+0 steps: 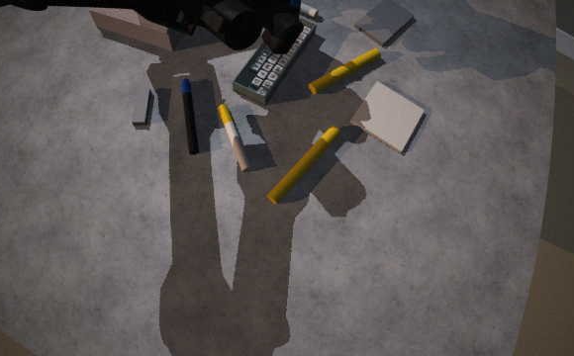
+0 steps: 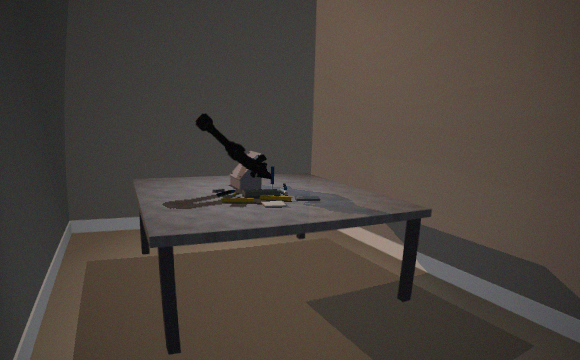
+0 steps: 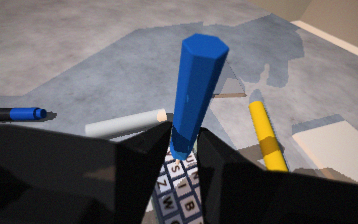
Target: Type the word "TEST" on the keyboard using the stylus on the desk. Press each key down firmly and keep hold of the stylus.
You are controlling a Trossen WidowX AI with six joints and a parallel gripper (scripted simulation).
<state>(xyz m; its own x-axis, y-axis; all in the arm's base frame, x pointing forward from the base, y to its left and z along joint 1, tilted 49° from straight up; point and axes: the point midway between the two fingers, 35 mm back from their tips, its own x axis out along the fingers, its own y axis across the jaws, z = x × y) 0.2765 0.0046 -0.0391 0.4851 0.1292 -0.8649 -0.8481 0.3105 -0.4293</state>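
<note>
My gripper tip is 20 mm short of the T key, 50 mm to the left of it and 80 mm above it. Round my gripper tip: blue stylus 20 mm below; then white cylinder 30 mm behind, 80 mm to the left, 80 mm below; then grey pad 140 mm ahead, 140 mm to the left, 90 mm below.
</note>
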